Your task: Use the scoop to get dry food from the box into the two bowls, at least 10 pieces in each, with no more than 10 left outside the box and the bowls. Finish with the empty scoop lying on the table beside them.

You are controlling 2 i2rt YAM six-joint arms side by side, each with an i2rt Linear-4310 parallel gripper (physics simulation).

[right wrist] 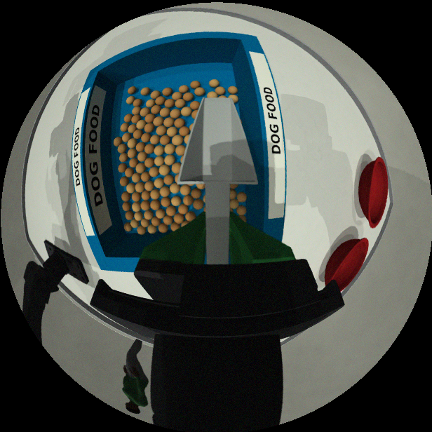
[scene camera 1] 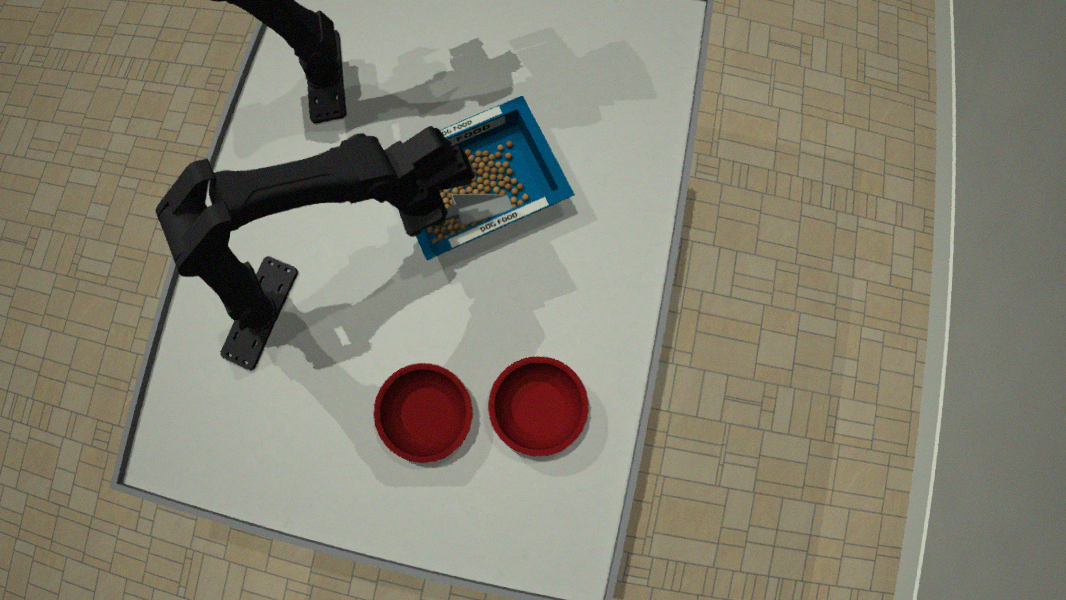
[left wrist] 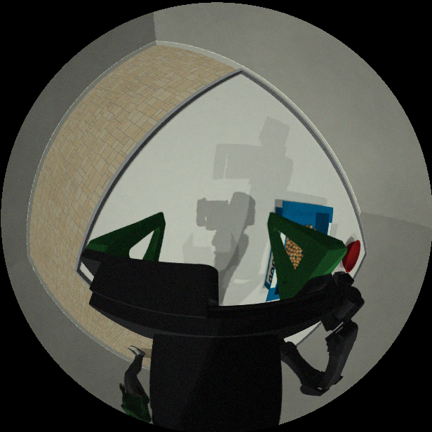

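Seen in the pictures: right gripper, between the fingertips: (scene camera 1: 440,218); left arm's base, origin of its link: (scene camera 1: 325,76); right arm's base, origin of its link: (scene camera 1: 260,313).
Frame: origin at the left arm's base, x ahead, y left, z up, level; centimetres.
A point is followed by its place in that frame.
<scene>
The blue box (scene camera 1: 553,175) {z 6.4, x 39.2, y -31.7 cm} (left wrist: 300,206) (right wrist: 252,45) holds many round brown food pieces (scene camera 1: 488,172) {z 1.0, x 28.4, y -26.9 cm} (left wrist: 294,254) (right wrist: 160,150). My right gripper (right wrist: 217,217) is shut on the handle of the grey scoop (scene camera 1: 484,201) {z 2.7, x 26.8, y -33.0 cm} (right wrist: 218,140). The scoop is over the box's side nearer the bowls, and its blade shows no pieces on it. Two red bowls (scene camera 1: 422,412) {z 0.3, x 10.4, y -67.2 cm} (scene camera 1: 538,406) {z 0.3, x 29.9, y -69.5 cm} stand side by side on the table and are empty; they also show at the right of the right wrist view. My left gripper (left wrist: 216,217) is open and empty, above the table beside the box.
The white table (scene camera 1: 298,447) {z 0.0, x -12.1, y -69.7 cm} (left wrist: 185,165) has a raised grey rim. The left arm's base (scene camera 1: 326,104) {z 1.0, x 0.0, y -6.9 cm} stands at the upper left in the scene view, and the right arm's base (scene camera 1: 238,339) {z 1.0, x -20.6, y -49.4 cm} stands below it. The right arm reaches over the box's left end.
</scene>
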